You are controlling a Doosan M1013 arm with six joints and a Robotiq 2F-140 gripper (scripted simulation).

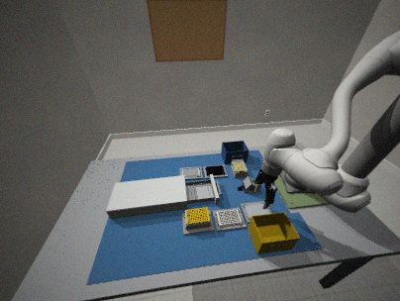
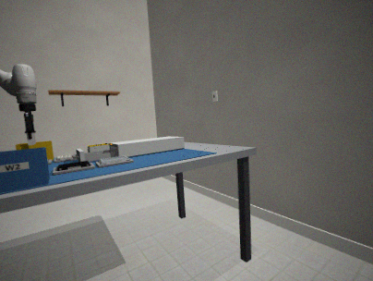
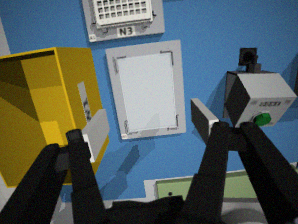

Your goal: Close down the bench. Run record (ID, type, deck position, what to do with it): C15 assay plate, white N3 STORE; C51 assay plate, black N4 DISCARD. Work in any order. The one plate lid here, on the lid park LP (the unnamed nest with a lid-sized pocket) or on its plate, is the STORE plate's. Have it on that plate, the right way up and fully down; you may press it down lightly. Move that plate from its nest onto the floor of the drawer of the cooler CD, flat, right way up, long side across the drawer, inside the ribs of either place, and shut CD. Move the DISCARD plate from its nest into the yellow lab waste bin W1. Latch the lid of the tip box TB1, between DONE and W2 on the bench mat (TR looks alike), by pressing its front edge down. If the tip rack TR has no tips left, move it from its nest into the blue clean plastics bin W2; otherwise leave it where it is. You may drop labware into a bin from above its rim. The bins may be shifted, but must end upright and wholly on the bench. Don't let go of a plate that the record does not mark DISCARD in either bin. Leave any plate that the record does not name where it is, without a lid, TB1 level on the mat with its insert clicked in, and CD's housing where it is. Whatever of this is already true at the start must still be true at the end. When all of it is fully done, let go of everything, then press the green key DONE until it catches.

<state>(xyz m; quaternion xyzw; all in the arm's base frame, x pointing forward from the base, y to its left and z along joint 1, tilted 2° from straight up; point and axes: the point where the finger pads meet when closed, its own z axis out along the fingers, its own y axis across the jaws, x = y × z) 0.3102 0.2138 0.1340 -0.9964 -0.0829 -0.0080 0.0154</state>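
My gripper is now 12 cm above the plate lid. Round my hand: yellow waste bin W1: 15 cm to the left, 10 cm below, 3 cm behind; then DONE key box: 17 cm to the right, 9 cm below; then white plate: 17 cm ahead, 12 cm below, 5 cm to the left.
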